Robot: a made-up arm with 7 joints.
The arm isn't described. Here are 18 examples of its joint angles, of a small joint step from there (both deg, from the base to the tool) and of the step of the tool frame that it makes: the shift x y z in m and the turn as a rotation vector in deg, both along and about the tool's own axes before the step.
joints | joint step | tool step
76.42 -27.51 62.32 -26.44 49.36 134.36 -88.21 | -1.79 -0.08 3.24 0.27 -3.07 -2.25 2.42 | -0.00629 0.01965 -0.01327 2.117 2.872 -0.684
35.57 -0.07 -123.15 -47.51 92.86 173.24 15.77 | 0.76 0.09 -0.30 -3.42 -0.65 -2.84 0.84 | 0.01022 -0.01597 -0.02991 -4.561 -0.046 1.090
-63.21 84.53 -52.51 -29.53 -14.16 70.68 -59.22 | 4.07 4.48 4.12 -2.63 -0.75 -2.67 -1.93 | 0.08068 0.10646 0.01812 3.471 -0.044 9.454
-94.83 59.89 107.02 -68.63 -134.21 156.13 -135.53 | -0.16 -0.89 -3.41 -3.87 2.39 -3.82 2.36 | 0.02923 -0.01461 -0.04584 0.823 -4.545 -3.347
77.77 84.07 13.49 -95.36 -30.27 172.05 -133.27 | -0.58 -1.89 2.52 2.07 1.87 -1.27 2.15 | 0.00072 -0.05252 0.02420 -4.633 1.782 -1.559
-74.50 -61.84 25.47 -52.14 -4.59 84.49 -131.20 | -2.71 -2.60 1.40 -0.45 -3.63 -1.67 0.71 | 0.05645 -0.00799 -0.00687 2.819 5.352 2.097
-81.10 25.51 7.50 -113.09 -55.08 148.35 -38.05 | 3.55 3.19 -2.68 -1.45 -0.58 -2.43 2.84 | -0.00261 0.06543 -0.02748 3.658 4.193 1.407
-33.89 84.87 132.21 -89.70 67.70 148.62 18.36 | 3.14 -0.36 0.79 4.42 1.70 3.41 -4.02 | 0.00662 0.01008 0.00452 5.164 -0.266 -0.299
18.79 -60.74 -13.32 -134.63 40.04 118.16 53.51 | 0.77 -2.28 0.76 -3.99 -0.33 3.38 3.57 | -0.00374 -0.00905 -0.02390 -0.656 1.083 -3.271
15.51 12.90 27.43 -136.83 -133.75 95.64 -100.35 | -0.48 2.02 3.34 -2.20 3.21 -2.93 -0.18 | 0.02662 -0.03409 0.02245 -0.806 -2.617 0.444
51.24 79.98 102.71 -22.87 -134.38 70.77 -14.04 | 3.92 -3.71 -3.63 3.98 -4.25 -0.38 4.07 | 0.00830 -0.03553 0.04935 -9.378 -0.115 -4.687
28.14 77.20 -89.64 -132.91 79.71 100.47 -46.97 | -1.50 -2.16 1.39 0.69 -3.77 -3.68 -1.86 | -0.00275 0.00365 -0.02253 1.044 5.162 4.571
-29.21 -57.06 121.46 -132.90 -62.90 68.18 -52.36 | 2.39 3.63 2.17 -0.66 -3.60 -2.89 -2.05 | -0.02649 -0.00313 0.04820 -4.146 -0.101 1.187
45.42 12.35 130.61 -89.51 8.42 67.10 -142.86 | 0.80 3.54 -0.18 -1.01 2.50 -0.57 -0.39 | 0.00820 0.01652 0.01362 -1.330 -5.053 2.033
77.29 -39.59 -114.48 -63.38 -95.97 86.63 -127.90 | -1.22 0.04 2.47 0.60 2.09 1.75 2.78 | -0.01109 0.00736 0.02437 -4.948 -0.917 -3.011
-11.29 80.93 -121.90 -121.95 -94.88 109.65 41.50 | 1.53 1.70 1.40 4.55 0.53 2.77 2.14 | 0.06331 -0.06054 -0.01616 -1.935 -0.311 -9.180
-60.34 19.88 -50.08 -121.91 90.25 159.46 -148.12 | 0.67 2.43 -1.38 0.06 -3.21 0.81 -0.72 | -0.00252 -0.00905 -0.00333 1.605 1.463 5.466
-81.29 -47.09 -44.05 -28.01 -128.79 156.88 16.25 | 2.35 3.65 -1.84 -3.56 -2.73 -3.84 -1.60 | 0.02390 0.09344 0.05274 5.859 -1.967 4.575
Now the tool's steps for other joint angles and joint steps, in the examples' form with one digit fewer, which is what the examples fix.
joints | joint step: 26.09 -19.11 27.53 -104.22 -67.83 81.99 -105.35 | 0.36 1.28 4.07 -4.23 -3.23 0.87 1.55
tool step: 0.0927 -0.0094 -0.0014 -1.55 1.34 6.81
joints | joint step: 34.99 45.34 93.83 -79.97 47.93 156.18 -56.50 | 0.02 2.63 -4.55 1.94 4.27 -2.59 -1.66
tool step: 0.0284 -0.0798 -0.0057 -2.40 -0.64 -4.59
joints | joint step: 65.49 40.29 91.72 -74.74 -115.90 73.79 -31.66 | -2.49 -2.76 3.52 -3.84 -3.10 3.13 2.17
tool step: 0.0107 -0.0283 0.0657 -7.05 -4.77 -1.90
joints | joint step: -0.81 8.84 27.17 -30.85 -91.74 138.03 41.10 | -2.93 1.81 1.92 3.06 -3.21 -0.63 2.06
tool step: -0.0127 -0.0074 -0.0213 -3.61 -2.22 -0.08
